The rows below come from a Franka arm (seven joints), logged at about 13 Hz.
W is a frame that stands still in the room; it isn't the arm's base.
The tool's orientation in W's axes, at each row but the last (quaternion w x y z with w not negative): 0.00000, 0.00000, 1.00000, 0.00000; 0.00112, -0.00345, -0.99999, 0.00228; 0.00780, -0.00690, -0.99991, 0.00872; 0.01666, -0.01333, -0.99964, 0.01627; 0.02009, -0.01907, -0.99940, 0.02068; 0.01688, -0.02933, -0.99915, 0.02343; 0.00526, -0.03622, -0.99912, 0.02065; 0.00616, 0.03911, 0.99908, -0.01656
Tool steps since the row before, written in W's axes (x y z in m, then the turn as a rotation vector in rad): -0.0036, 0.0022, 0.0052, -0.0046, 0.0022, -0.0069; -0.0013, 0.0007, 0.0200, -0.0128, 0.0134, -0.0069; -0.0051, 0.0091, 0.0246, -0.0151, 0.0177, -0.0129; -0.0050, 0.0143, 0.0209, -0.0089, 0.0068, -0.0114; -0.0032, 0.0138, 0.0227, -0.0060, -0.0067, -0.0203; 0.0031, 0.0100, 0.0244, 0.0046, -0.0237, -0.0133; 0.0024, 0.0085, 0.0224, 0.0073, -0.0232, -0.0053; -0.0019, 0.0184, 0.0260, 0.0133, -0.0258, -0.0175
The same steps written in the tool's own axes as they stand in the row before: 0.0036, 0.0022, -0.0052, 0.0046, 0.0022, 0.0069; 0.0013, 0.0006, -0.0200, 0.0129, 0.0133, 0.0069; 0.0056, 0.0086, -0.0247, 0.0151, 0.0177, 0.0128; 0.0061, 0.0135, -0.0212, 0.0087, 0.0069, 0.0115; 0.0046, 0.0127, -0.0231, 0.0049, -0.0061, 0.0208; -0.0017, 0.0090, -0.0249, -0.0064, -0.0227, 0.0142; -0.0016, 0.0077, -0.0228, -0.0090, -0.0224, 0.0062; 0.0030, 0.0173, -0.0266, -0.0150, -0.0241, 0.0185
